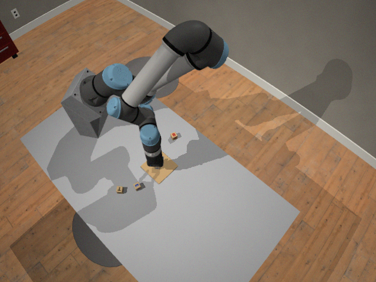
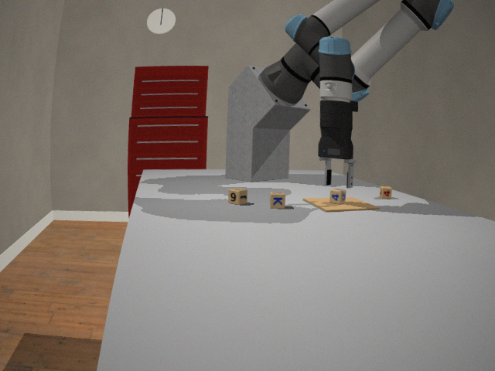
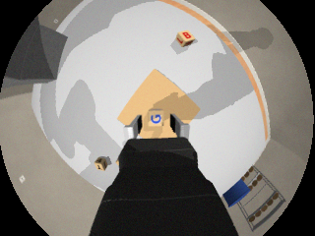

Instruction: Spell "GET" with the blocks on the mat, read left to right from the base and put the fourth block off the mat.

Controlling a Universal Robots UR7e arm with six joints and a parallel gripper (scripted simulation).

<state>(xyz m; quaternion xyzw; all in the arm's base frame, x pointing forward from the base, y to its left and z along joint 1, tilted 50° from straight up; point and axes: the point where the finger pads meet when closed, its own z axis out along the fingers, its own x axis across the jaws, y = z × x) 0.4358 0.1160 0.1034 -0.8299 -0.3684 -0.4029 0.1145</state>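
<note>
Now: the tan mat 6 cm below my hand and 1 cm to the left of it. The rest, counted from my hand: E block 14 cm to the right, 6 cm ahead, 4 cm below.
</note>
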